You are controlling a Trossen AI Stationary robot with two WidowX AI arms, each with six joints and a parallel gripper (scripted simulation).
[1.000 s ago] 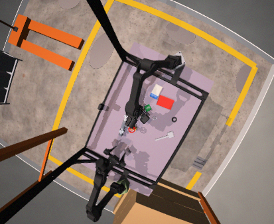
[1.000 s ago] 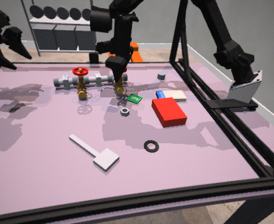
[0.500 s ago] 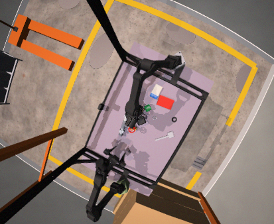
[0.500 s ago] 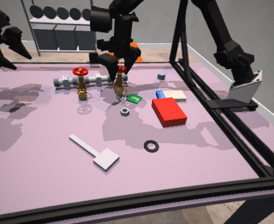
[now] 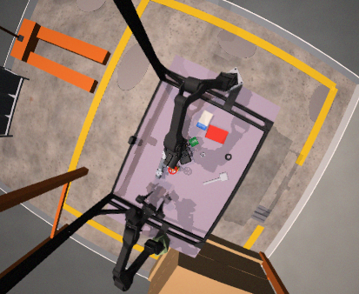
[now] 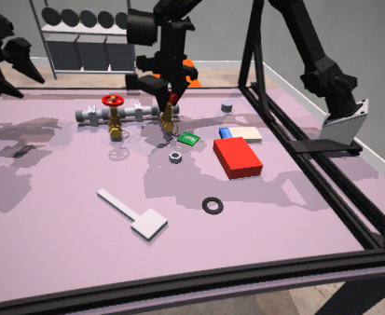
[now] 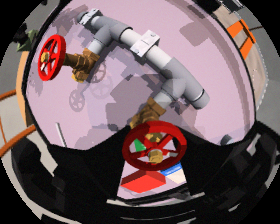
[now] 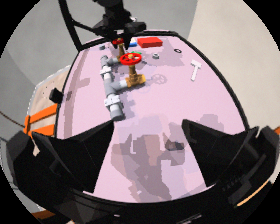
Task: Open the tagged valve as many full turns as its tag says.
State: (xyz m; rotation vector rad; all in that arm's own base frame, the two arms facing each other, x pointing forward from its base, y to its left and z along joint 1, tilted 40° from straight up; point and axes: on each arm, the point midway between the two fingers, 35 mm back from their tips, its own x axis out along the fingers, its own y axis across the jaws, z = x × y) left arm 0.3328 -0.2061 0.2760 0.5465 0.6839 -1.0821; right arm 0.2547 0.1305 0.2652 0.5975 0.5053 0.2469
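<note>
Now: left hand 100 mm above the green tag, 60 mm short of it and 40 mm to the right of it. Also, from my left hand: red block: 170 mm ahead, 140 mm to the left, 90 mm below; then grey nut: 140 mm ahead, 90 mm below, 10 mm to the right; then flat grey wrench: 300 mm ahead, 120 mm to the right, 100 mm below.
</note>
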